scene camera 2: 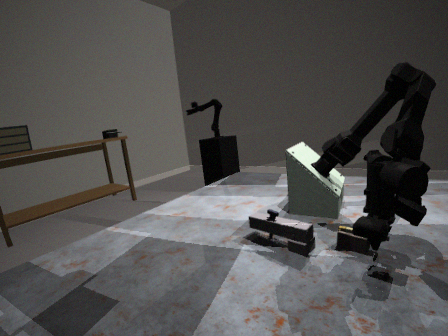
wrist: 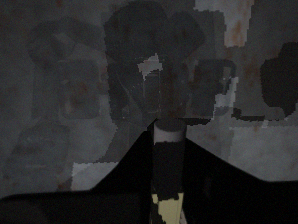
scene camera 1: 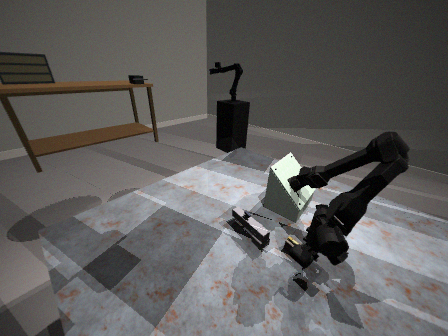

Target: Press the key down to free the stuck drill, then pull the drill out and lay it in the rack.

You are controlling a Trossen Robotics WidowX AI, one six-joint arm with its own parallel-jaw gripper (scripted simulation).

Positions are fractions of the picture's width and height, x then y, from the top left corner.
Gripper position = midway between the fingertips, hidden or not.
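Note:
A drill is held by my gripper (scene camera 2: 0.84, 0.74). My gripper is visible as well in scene camera 1 (scene camera 1: 0.69, 0.78) and in the wrist view (wrist: 0.53, 0.61).

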